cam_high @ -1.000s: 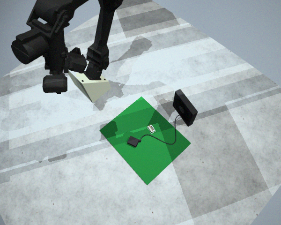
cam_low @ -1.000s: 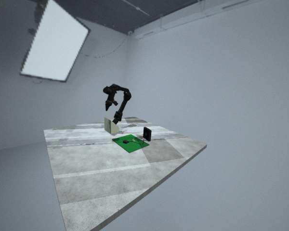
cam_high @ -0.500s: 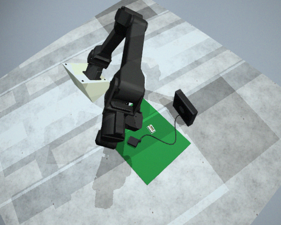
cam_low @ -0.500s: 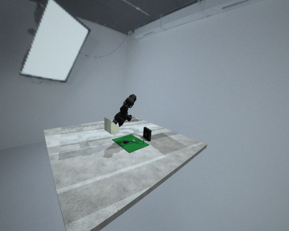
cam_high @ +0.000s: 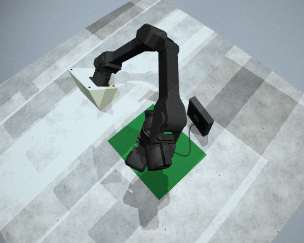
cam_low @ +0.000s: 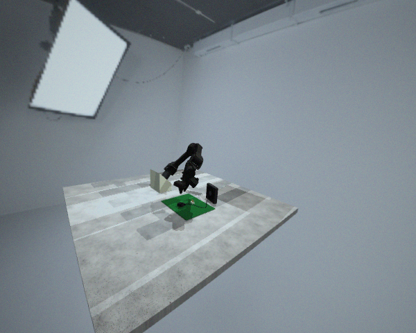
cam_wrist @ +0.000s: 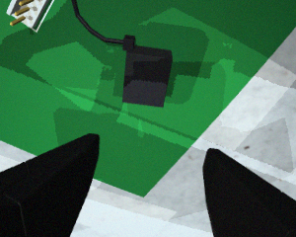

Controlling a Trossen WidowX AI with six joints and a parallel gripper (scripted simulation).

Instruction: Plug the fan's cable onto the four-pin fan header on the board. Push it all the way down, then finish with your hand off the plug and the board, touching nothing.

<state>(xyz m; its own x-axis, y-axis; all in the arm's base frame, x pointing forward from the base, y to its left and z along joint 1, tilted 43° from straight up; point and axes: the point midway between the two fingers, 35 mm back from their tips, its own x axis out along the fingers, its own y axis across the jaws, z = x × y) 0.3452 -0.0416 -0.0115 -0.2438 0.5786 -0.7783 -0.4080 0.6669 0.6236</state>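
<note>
Right now my gripper tip is 10 mm past the black plug and 90 mm above it. From my gripper tip the other things lie so: white four-pin fan header: 10 mm behind, 90 mm to the left, 100 mm below; green board: 50 mm to the left, 120 mm below; black cable: 10 mm behind, 30 mm to the left, 90 mm below.
</note>
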